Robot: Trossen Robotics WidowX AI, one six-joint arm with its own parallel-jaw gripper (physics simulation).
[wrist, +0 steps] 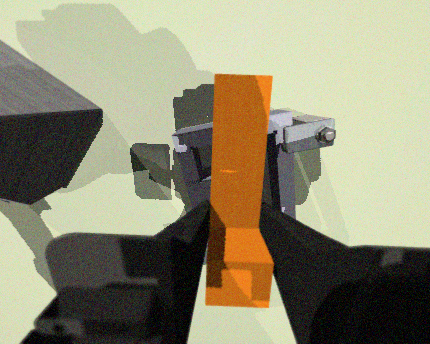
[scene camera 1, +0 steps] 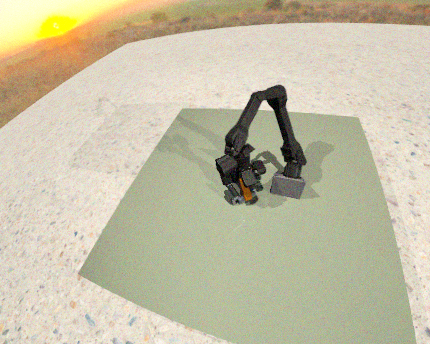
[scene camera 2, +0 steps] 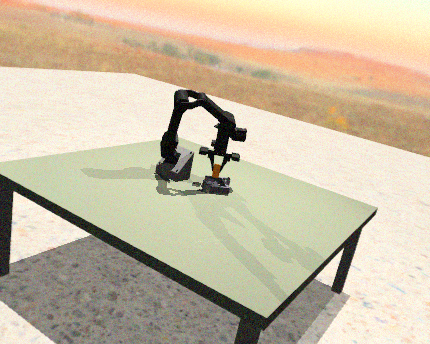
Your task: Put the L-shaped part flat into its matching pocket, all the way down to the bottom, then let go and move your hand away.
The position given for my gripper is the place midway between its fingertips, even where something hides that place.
Note:
My gripper [wrist: 233, 207] holds an orange L-shaped part [wrist: 239, 269], which touches nothing else.

